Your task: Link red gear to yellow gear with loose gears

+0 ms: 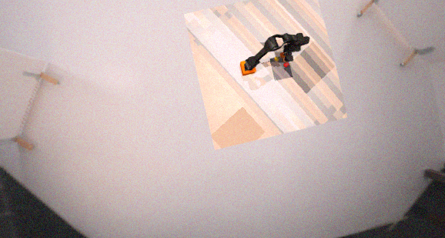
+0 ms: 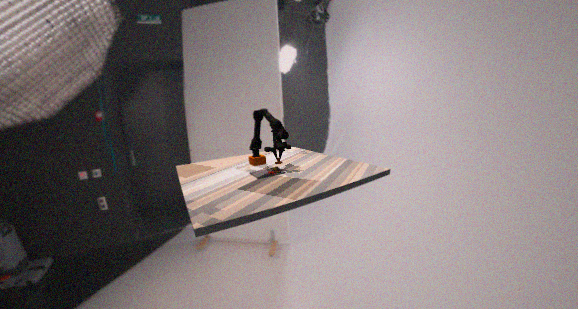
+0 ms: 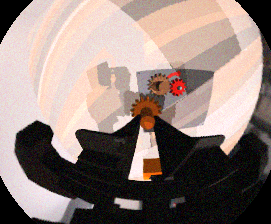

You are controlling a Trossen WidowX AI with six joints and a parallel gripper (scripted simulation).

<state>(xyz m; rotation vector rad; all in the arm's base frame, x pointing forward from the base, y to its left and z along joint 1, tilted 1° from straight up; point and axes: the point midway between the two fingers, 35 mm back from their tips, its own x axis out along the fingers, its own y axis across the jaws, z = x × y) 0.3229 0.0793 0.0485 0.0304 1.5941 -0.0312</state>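
The yellow gear lies 70 mm below my gripper tip, 40 mm behind it and 10 mm to the right of it. The rest, counted from my gripper tip: red arrow: 80 mm below, 60 mm to the right, 60 mm ahead; brown gear: 60 mm below, 40 mm ahead, 30 mm to the right; orange gear: 10 mm below.
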